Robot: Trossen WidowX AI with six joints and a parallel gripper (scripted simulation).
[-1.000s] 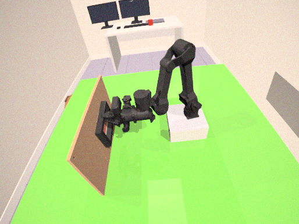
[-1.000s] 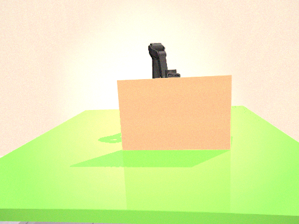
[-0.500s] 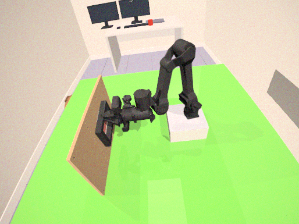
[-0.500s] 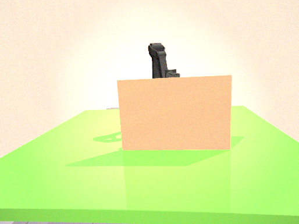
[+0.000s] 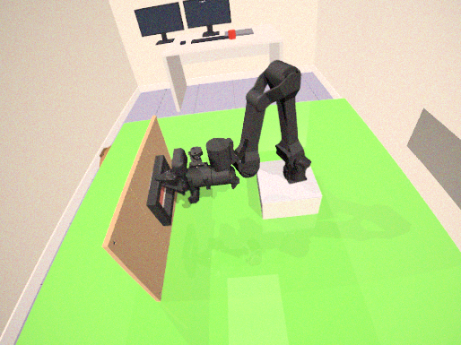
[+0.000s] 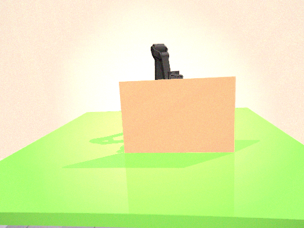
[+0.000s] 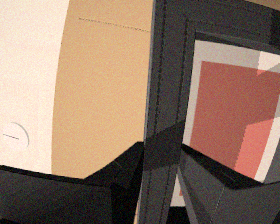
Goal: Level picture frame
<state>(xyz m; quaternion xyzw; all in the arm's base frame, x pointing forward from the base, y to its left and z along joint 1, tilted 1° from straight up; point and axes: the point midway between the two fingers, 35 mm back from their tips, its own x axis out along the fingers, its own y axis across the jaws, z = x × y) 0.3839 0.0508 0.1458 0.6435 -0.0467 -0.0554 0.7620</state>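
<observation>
Now: the picture frame 50 mm below my gripper tip, 10 mm to the right of it and 10 mm ahead of it. Round my gripper tip: tan wall board (80 mm below, 20 mm ahead, 10 mm to the left).
</observation>
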